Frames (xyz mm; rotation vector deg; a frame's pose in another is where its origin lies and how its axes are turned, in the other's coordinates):
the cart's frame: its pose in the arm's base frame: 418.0 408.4 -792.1 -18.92 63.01 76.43
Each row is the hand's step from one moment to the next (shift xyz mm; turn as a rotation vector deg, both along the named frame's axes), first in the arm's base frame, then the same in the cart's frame.
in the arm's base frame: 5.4 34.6 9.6 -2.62 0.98 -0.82
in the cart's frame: 12.6 8.4 33.0 1.62 2.28 -0.84
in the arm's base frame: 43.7 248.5 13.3 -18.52 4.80 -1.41
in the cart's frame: 133.6 34.9 211.6 6.72 17.15 -5.35
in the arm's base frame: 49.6 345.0 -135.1 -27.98 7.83 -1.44
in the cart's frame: 307.2 0.2 213.0 9.96 26.34 -7.31
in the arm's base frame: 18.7 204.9 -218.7 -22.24 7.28 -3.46
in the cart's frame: 292.4 -42.8 53.2 10.37 20.35 -6.16
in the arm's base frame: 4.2 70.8 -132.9 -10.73 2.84 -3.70
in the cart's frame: 146.2 -34.5 -10.9 6.18 8.86 -4.48
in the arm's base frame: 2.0 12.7 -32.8 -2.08 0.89 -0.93
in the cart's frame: 33.1 -10.7 -5.8 1.57 1.73 -0.72
